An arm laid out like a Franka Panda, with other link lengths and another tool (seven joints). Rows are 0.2 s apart.
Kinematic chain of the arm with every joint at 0, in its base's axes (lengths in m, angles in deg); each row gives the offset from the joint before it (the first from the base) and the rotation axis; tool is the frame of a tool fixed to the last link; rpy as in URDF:
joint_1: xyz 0 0 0.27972 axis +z
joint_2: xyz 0 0 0 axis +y
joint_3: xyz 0 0 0.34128 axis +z
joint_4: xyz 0.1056 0 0 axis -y
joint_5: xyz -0.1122 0 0.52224 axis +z
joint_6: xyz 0 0 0 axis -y
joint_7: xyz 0.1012 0 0 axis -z
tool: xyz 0.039 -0.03 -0.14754 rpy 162.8 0 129.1
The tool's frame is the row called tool.
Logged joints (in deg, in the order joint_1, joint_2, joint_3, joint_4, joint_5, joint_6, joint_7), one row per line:
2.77 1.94 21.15 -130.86 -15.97 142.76 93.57
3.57 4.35 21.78 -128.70 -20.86 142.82 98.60
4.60 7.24 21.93 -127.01 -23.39 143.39 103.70
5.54 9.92 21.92 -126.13 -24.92 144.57 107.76
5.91 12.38 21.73 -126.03 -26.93 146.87 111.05
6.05 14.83 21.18 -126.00 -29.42 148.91 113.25
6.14 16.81 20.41 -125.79 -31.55 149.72 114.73
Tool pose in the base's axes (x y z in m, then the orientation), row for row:
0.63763 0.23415 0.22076 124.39 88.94 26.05
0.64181 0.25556 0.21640 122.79 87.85 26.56
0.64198 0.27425 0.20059 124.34 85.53 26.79
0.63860 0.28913 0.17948 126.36 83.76 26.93
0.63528 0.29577 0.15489 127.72 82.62 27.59
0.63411 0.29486 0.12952 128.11 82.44 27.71
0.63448 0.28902 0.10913 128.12 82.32 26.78
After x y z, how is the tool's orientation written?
As a rotation vector, in degrees.
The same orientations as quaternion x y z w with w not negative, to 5 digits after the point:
0.78307 0.55990 0.16399 0.21543
0.77934 0.55758 0.16857 0.23091
0.78926 0.54291 0.17005 0.23110
0.79958 0.53002 0.17041 0.22518
0.80594 0.52135 0.17410 0.21989
0.80750 0.51963 0.17466 0.21778
0.80836 0.51939 0.16897 0.21964

